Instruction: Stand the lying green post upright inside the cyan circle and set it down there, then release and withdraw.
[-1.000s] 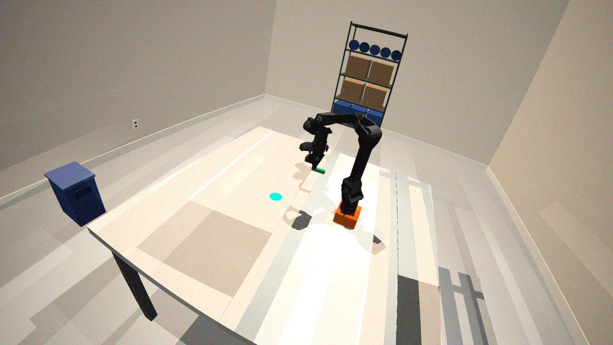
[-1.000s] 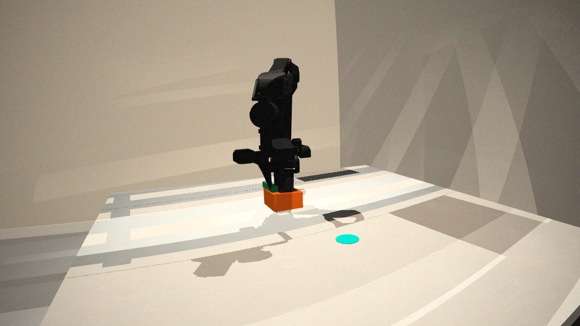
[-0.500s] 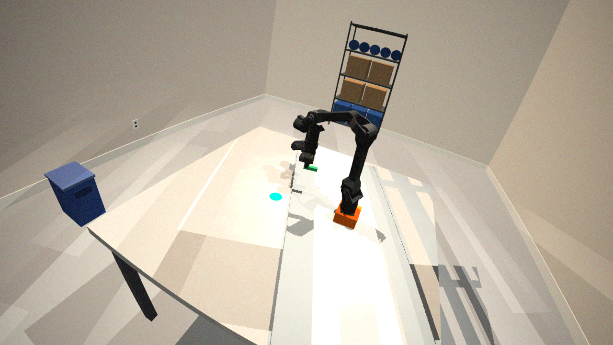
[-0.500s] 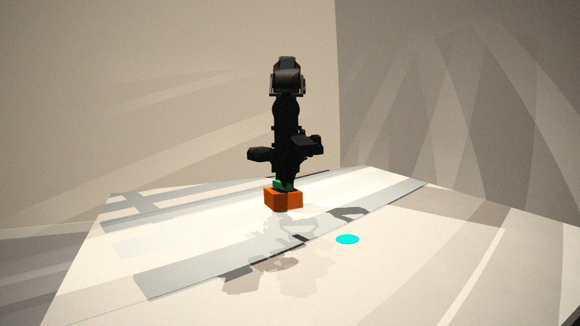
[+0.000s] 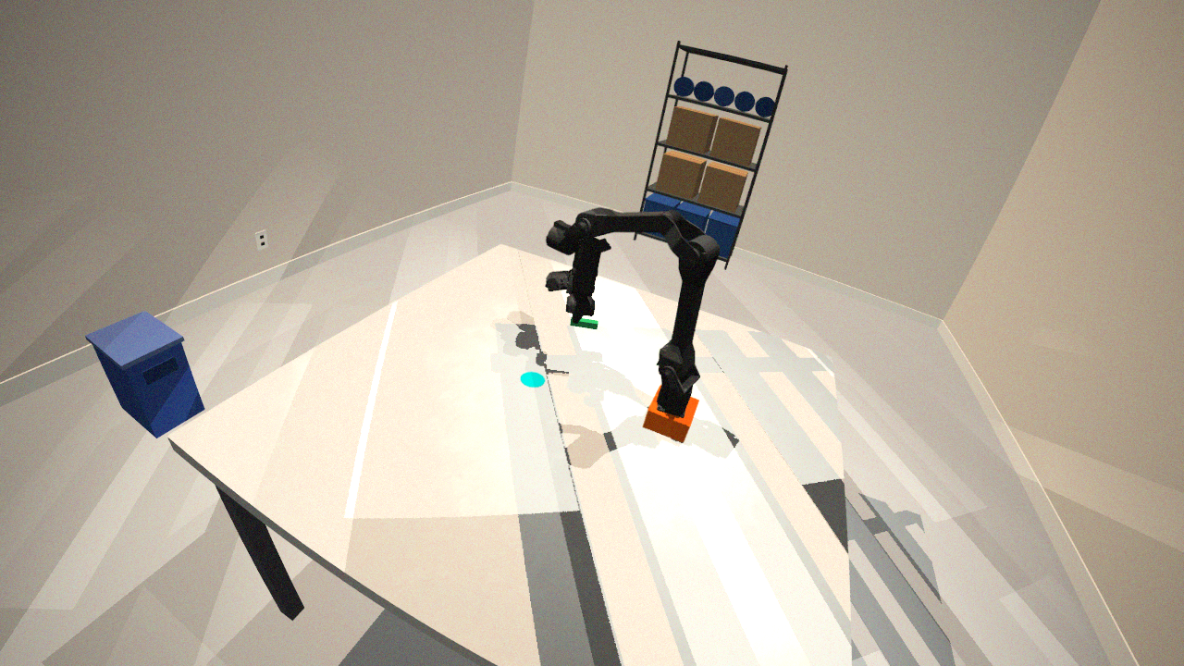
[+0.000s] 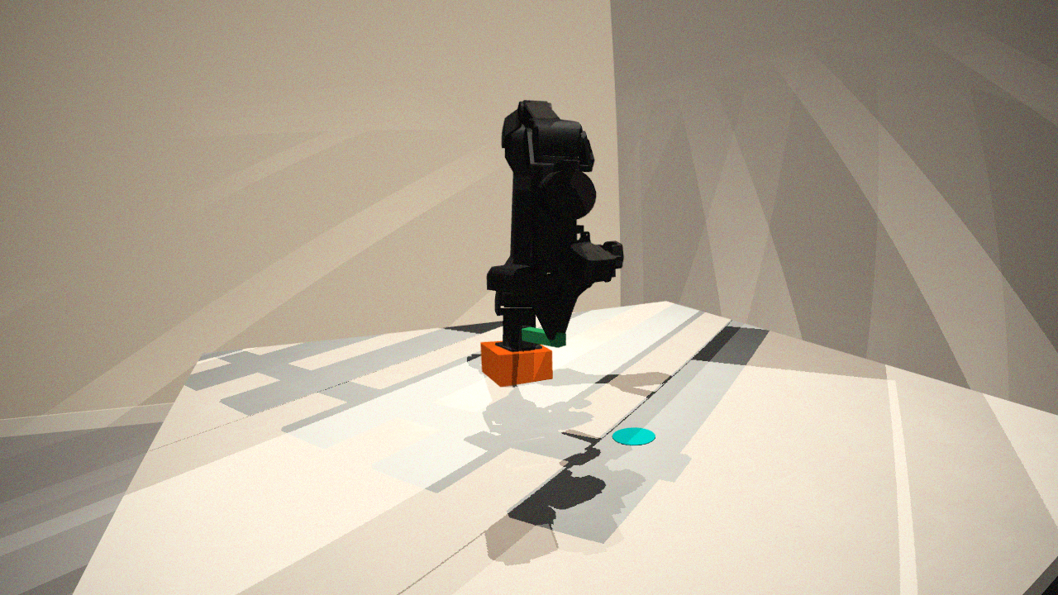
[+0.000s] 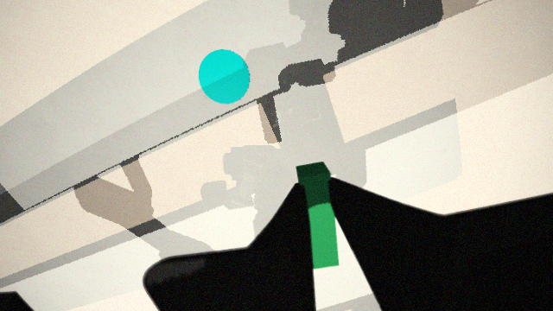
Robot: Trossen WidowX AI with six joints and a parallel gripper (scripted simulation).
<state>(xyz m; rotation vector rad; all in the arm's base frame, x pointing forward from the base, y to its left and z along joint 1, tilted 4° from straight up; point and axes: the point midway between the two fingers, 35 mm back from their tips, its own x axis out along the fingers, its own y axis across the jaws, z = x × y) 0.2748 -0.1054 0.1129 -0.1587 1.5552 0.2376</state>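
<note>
My gripper tip is now 14 cm above the cyan circle, 9 cm to the right of it and 6 cm short of it. The rest, counted from my gripper tip: green post (2 cm behind, 1 cm to the right).
</note>
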